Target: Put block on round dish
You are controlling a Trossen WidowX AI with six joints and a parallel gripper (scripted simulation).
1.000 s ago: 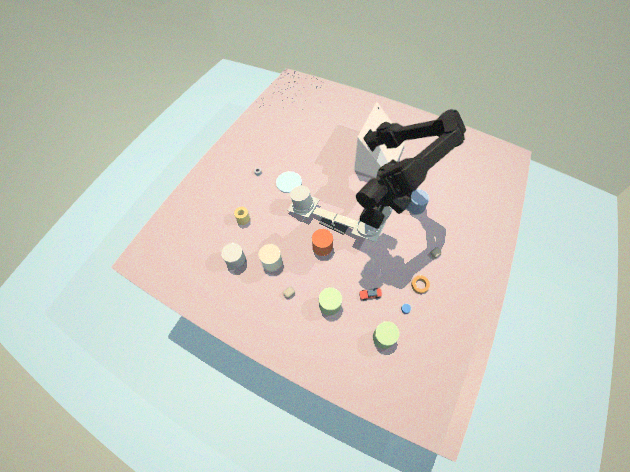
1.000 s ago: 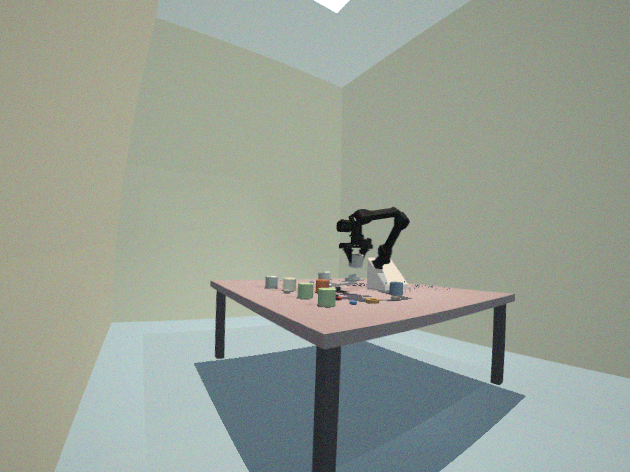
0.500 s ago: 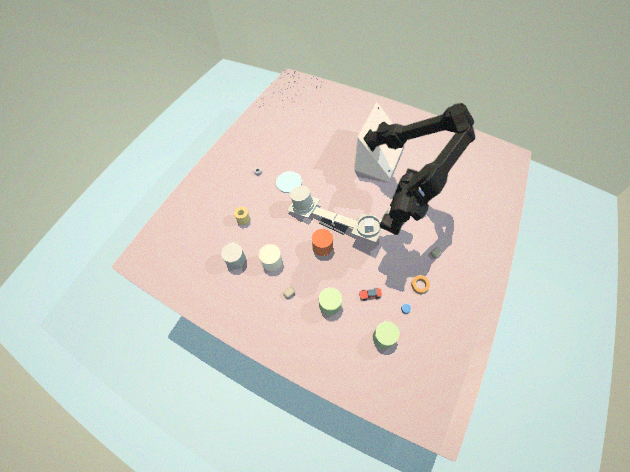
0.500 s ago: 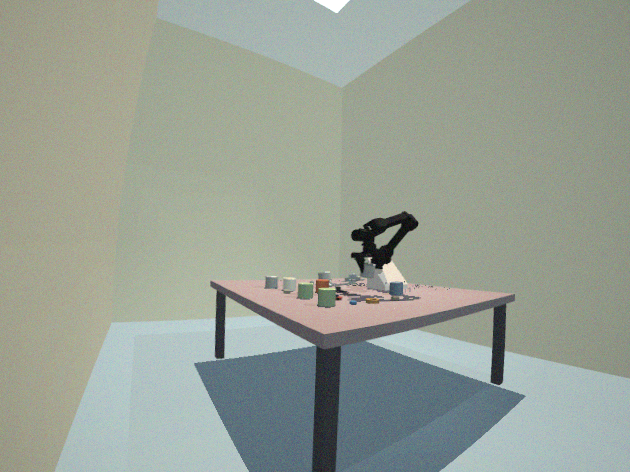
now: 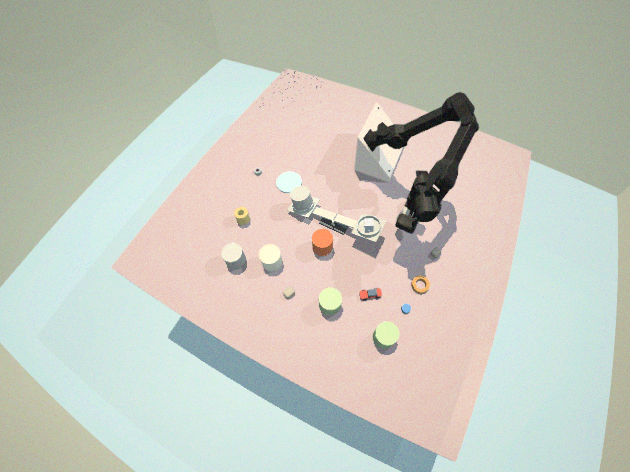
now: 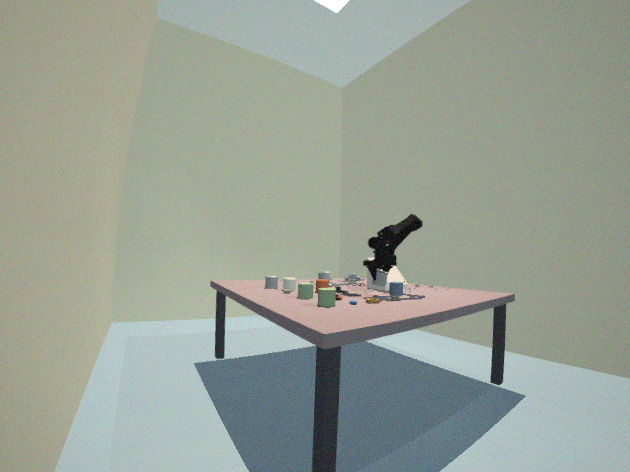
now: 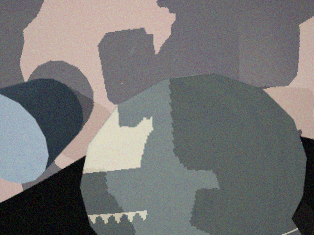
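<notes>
My gripper tip is 1 cm short of the round light-blue dish, 48 cm to the left of it and 8 cm above it. From my gripper tip the other things lie so: orange cup: 20 cm ahead, 25 cm to the right, 4 cm below; toy car: 28 cm ahead, 1 cm to the right, 7 cm below; blue cup: 13 cm behind, 1 cm to the right, 4 cm below.
</notes>
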